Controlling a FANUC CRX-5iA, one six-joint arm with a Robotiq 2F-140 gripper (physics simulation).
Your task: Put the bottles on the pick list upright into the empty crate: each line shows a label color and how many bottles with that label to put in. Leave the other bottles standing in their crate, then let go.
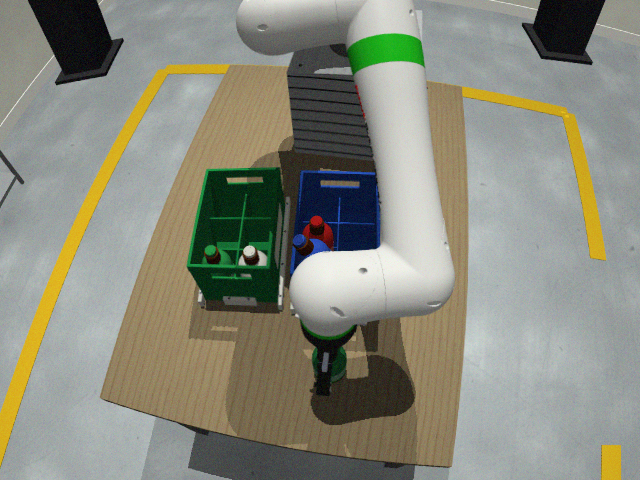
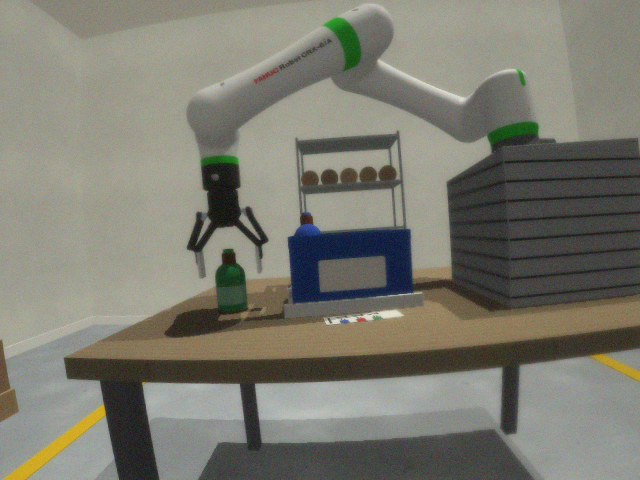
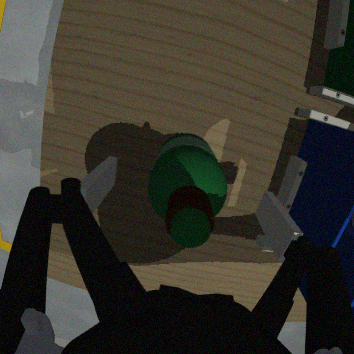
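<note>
A green bottle stands upright on the table in front of the blue crate. My gripper is open above it, one finger on each side, tips around the height of its cap and shoulder, not touching it. The blue crate holds a red bottle and a blue bottle; the arm hides part of it. The green crate holds a green-capped bottle and a white bottle. The pick list shows blue, red and green marks; its counts are unreadable.
The crates stand side by side on the wooden table, with light brackets at their bases. The grey slatted robot base stands behind them. A shelf rack stands in the background.
</note>
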